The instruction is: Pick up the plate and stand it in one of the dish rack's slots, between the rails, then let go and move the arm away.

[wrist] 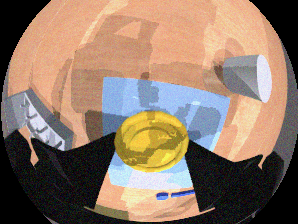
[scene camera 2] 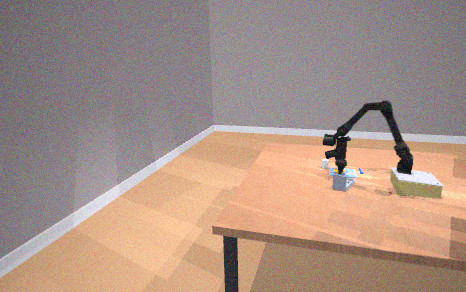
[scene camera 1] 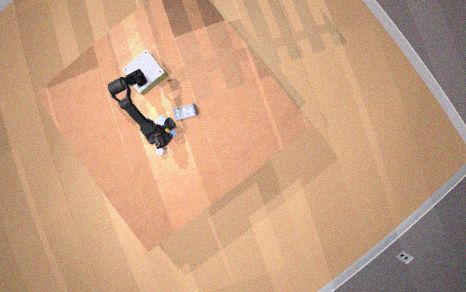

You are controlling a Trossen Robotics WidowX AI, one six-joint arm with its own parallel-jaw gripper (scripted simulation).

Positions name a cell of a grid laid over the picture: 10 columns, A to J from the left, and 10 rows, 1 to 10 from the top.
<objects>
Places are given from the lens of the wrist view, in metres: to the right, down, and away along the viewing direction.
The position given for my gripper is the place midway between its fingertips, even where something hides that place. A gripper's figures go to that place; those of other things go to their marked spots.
my gripper (wrist: F7): 0.00, 0.03, 0.10
yellow plate (wrist: F7): 0.00, 0.02, 0.09
</objects>
